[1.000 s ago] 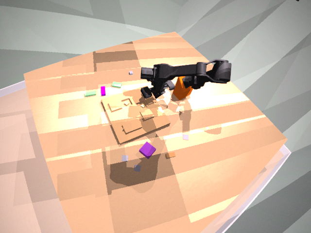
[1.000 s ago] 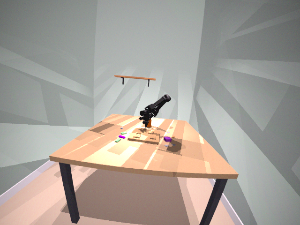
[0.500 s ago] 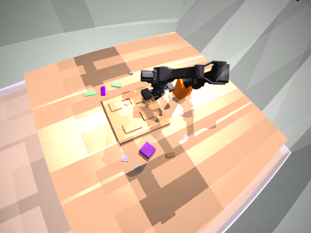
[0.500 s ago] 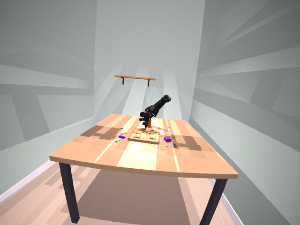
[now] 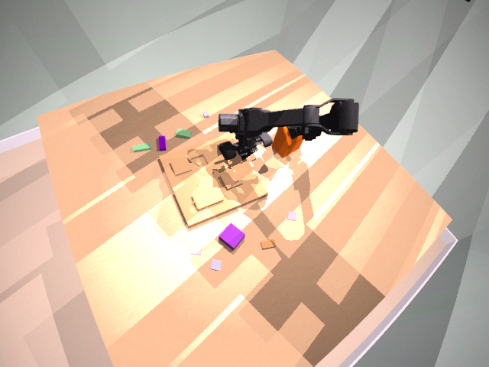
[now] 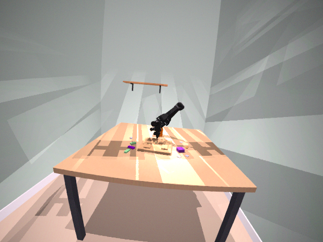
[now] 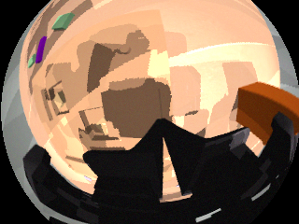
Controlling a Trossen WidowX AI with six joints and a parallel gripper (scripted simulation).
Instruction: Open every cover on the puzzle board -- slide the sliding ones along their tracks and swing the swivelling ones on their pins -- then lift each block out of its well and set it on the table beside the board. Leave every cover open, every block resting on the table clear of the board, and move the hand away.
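Now: the tan puzzle board 12 cm ahead of my gripper tip and 1 cm to the right of it. The rest, counted from my gripper tip: orange block: 15 cm ahead, 30 cm to the left, 2 cm below; purple block: 20 cm ahead, 25 cm to the right, 2 cm below; mint-green block: 27 cm ahead, 28 cm to the right, 2 cm below.
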